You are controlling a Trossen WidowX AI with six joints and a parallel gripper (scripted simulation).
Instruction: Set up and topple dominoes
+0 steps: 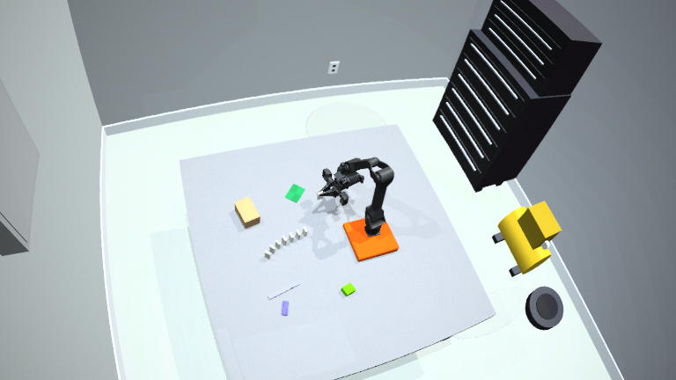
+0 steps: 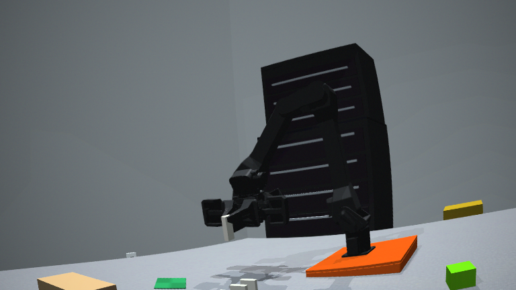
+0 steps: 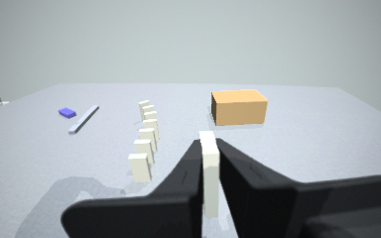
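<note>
The green tile is 7 cm ahead of my gripper tip, 12 cm to the right of it and 15 cm below it. Round my gripper tip: tan block (33 cm ahead, 3 cm to the right, 12 cm below); green cube (2 cm behind, 44 cm to the left, 13 cm below); thin strip (26 cm ahead, 38 cm to the left, 14 cm below).
</note>
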